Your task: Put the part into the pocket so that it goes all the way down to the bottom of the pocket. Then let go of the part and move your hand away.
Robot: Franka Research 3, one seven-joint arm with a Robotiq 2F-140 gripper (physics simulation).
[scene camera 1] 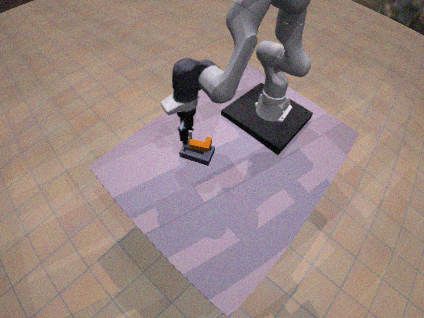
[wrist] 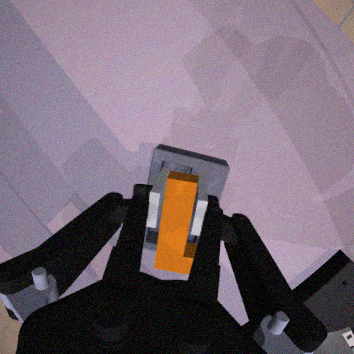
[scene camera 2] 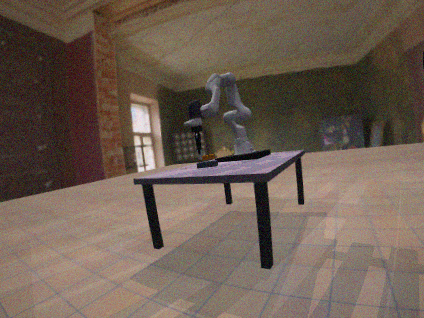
Labels:
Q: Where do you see an orange L-shaped part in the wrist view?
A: At 173, 253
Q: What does my gripper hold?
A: An orange L-shaped part.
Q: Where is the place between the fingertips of my gripper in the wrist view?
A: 181, 183

